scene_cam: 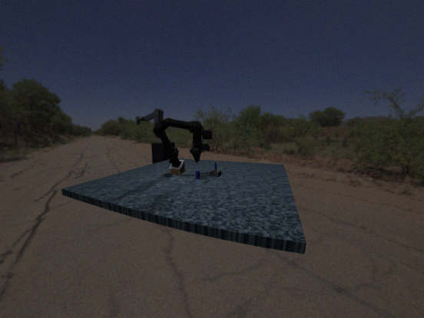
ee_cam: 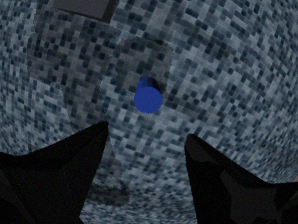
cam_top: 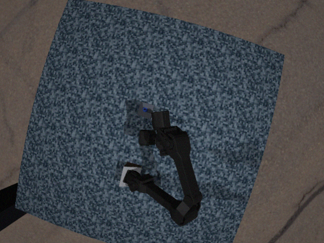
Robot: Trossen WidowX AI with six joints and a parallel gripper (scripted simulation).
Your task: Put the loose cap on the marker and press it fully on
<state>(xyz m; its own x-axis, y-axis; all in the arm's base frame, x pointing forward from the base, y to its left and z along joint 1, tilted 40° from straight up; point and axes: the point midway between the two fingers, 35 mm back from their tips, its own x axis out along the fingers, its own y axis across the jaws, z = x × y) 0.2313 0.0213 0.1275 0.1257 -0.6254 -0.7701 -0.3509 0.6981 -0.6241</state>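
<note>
Now: the blue cap 90 mm below my gripper tip. Round my gripper tip: dark holder block 120 mm to the left, 100 mm below, 80 mm ahead.
</note>
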